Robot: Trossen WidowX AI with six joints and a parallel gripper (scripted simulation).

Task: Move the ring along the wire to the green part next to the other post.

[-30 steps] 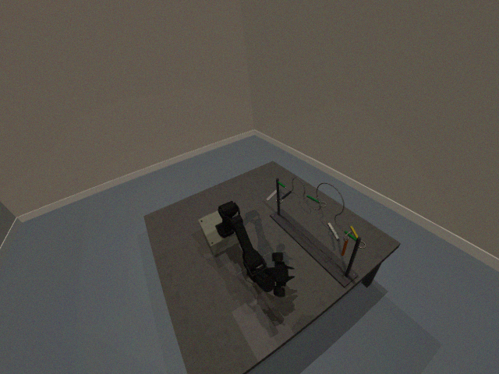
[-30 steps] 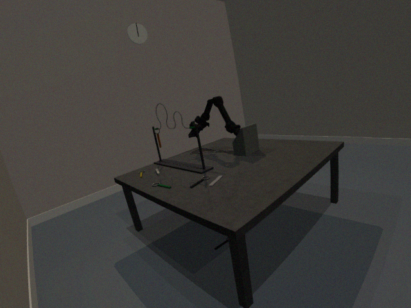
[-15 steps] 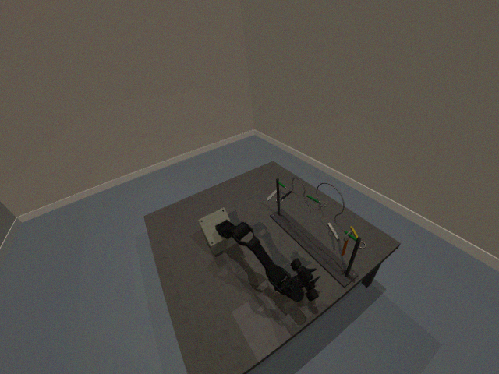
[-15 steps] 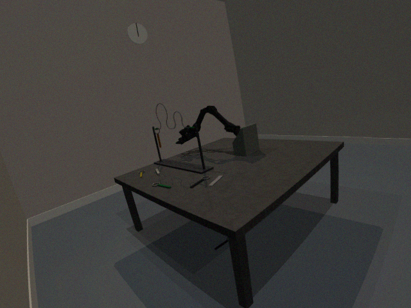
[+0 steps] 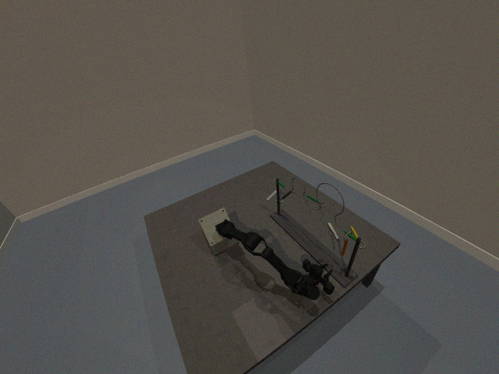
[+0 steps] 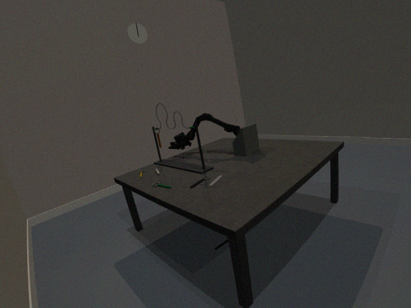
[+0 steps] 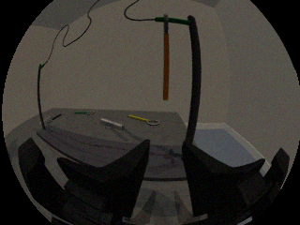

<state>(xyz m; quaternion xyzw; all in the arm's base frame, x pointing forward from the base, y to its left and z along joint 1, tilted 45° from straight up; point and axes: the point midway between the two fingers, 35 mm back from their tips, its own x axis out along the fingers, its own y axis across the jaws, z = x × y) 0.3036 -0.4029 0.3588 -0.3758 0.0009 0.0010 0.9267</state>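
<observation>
Right now my gripper tip is 80 mm short of the ring with orange handle and 130 mm below it. Round my gripper tip: green-handled ring (400 mm ahead, 470 mm to the left, 100 mm below); then black-handled ring (220 mm ahead, 670 mm to the left, 100 mm below); then white piece (260 mm ahead, 200 mm to the left, 100 mm below).
</observation>
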